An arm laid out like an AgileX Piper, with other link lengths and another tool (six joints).
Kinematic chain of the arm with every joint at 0, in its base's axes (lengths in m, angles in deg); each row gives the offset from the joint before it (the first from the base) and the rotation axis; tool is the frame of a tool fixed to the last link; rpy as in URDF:
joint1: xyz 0 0 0.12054 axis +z
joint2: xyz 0 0 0 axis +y
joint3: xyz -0.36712 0 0.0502 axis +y
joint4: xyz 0.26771 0 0.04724 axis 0.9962 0 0.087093
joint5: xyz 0 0 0 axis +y
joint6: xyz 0.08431 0 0.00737 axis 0.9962 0 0.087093
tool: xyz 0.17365 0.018 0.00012 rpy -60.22 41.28 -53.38
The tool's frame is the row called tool.
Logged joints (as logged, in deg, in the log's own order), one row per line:
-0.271, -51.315, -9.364, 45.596, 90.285, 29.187
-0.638, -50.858, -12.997, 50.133, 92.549, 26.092
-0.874, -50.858, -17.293, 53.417, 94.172, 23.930
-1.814, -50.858, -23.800, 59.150, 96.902, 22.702
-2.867, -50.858, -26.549, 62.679, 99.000, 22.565
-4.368, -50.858, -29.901, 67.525, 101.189, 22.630
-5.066, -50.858, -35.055, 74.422, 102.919, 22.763
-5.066, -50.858, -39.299, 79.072, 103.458, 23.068
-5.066, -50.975, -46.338, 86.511, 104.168, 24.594
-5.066, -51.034, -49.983, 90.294, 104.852, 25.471
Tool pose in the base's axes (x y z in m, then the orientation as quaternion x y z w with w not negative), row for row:
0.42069, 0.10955, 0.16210, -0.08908, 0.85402, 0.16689, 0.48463
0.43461, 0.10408, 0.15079, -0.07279, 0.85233, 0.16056, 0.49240
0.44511, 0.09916, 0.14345, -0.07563, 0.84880, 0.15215, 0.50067
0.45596, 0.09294, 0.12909, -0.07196, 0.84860, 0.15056, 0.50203
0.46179, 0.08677, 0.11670, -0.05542, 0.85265, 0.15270, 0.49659
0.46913, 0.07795, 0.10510, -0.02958, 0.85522, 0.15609, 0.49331
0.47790, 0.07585, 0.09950, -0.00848, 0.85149, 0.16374, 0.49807
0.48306, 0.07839, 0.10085, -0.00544, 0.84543, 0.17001, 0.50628
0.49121, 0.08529, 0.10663, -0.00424, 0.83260, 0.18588, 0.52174
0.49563, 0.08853, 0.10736, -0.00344, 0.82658, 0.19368, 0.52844
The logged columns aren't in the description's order. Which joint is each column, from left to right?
Columns, left to right: joint1, joint3, joint6, joint4, joint2, joint5.
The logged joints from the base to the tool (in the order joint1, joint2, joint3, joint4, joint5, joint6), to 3 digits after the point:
-0.271, 90.285, -51.315, 45.596, 29.187, -9.364
-0.638, 92.549, -50.858, 50.133, 26.092, -12.997
-0.874, 94.172, -50.858, 53.417, 23.930, -17.293
-1.814, 96.902, -50.858, 59.150, 22.702, -23.800
-2.867, 99.000, -50.858, 62.679, 22.565, -26.549
-4.368, 101.189, -50.858, 67.525, 22.630, -29.901
-5.066, 102.919, -50.858, 74.422, 22.763, -35.055
-5.066, 103.458, -50.858, 79.072, 23.068, -39.299
-5.066, 104.168, -50.975, 86.511, 24.594, -46.338
-5.066, 104.852, -51.034, 90.294, 25.471, -49.983

